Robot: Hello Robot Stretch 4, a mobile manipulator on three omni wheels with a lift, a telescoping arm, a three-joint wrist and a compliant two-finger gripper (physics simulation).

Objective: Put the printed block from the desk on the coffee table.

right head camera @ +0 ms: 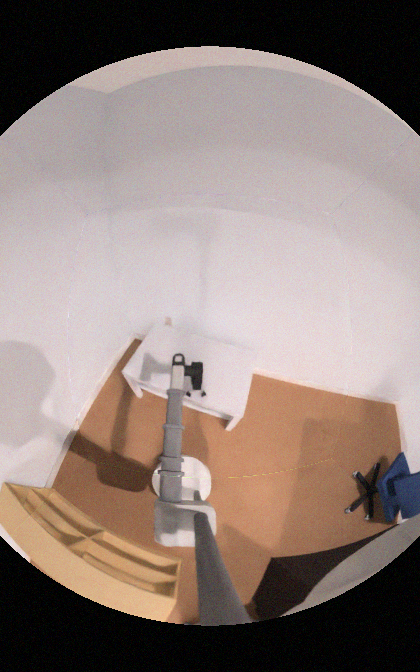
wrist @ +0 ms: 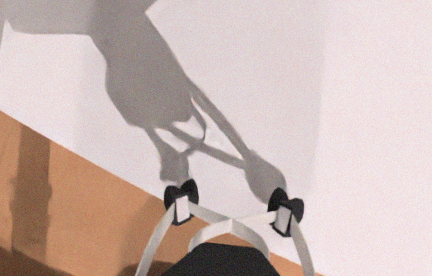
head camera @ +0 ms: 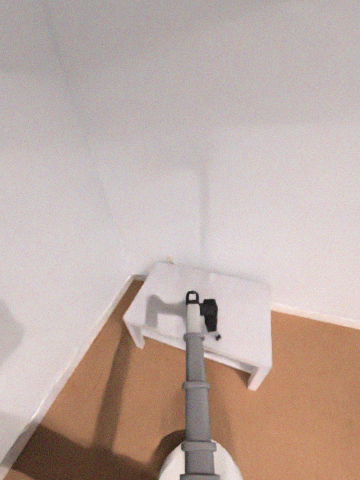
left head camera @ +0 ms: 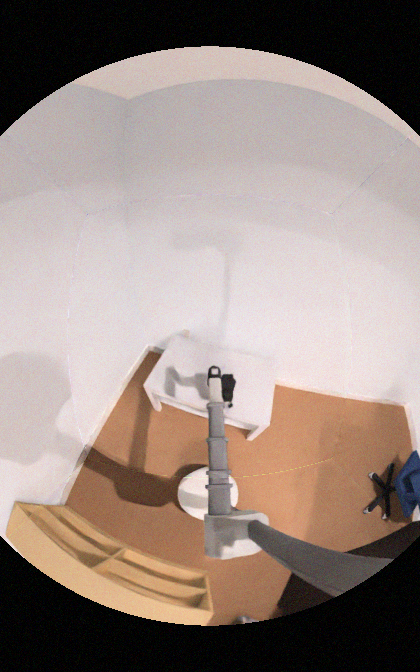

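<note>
The white coffee table stands near the wall in front of me. My gripper is open, with its two black fingertips well apart and no object between them. It hangs over the table's front part, and its shadow falls on the white top in the wrist view. A small beige thing shows at the table's back left edge by the wall; it is too small to identify. I cannot make out the printed block or the desk in these views.
A light wooden shelf unit is at the lower left. A blue office chair with a black base is at the right. A dark surface lies at the lower right. Walls rise behind and left of the table.
</note>
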